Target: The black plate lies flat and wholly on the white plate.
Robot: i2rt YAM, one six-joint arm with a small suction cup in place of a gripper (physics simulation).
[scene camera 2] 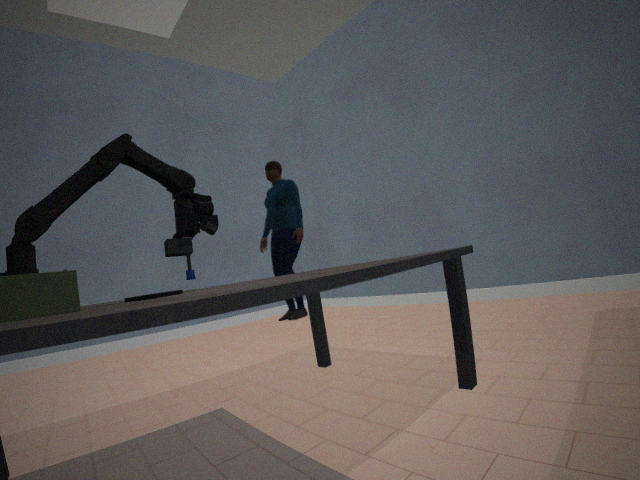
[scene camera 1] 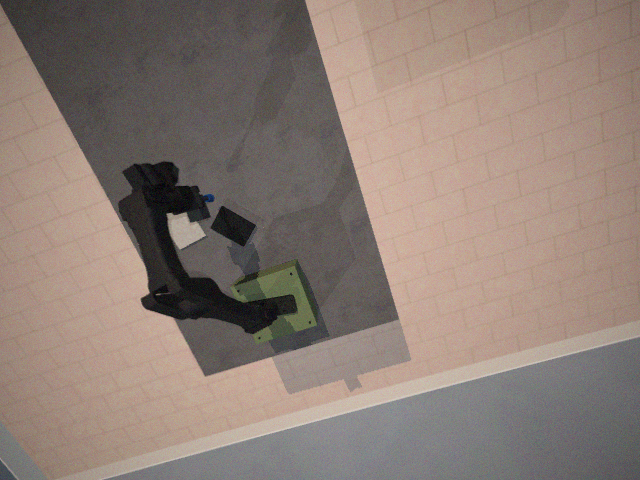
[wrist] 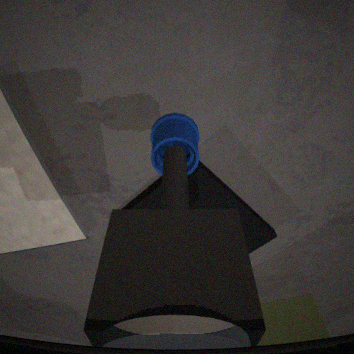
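Where they show: hand, its tool point: [scene camera 2: 191, 279] [scene camera 1: 210, 198] [wrist: 174, 134]; arm's base, origin of its link: [scene camera 2: 22, 278] [scene camera 1: 269, 307].
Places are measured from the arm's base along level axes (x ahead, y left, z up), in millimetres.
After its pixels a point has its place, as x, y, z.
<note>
The black plate [scene camera 1: 233, 225] @(315, 79, -79) [scene camera 2: 153, 296] @(301, 1, -84) [wrist: 220, 196] @(355, 73, -78) lies on the grey table, apart from the white plate and to its right in scene camera 1. The white plate [scene camera 1: 187, 233] @(317, 261, -83) [wrist: 35, 225] @(312, 242, -83) lies on the table, partly hidden by the arm in scene camera 1 and cut off at the left edge of the wrist view. It does not show in scene camera 2. My gripper, a blue suction cup [scene camera 1: 209, 197] [scene camera 2: 190, 274] [wrist: 175, 137], is open and holds nothing. It hangs a little above the table, beyond the black plate's edge. Part of the black plate is hidden behind the cup's mount in the wrist view.
The arm stands on a green base block [scene camera 1: 276, 284] @(83, -47, -2) [scene camera 2: 38, 295] @(63, -138, -47) [wrist: 295, 317] @(133, -86, -55) near one end of the table [scene camera 1: 206, 93] @(764, 51, -89) [scene camera 2: 382, 266] @(747, -355, -93). In scene camera 2 a person [scene camera 2: 283, 206] in a teal top stands behind the table.
</note>
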